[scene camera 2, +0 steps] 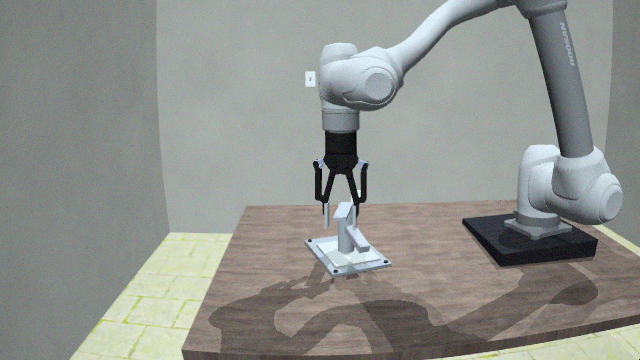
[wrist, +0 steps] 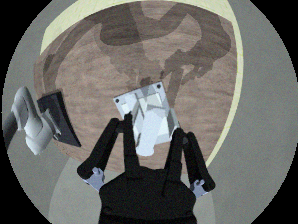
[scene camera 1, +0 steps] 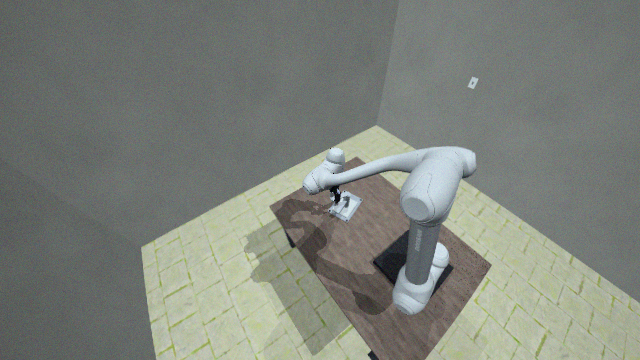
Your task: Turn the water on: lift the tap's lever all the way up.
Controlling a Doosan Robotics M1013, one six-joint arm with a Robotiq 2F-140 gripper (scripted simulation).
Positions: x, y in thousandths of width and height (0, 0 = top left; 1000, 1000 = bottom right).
In view: the gripper (scene camera 2: 532, 632) and a tap (scene camera 2: 534, 704).
The gripper also shows in the wrist view (wrist: 515, 493). The tap is seen too in the wrist view (wrist: 515, 444).
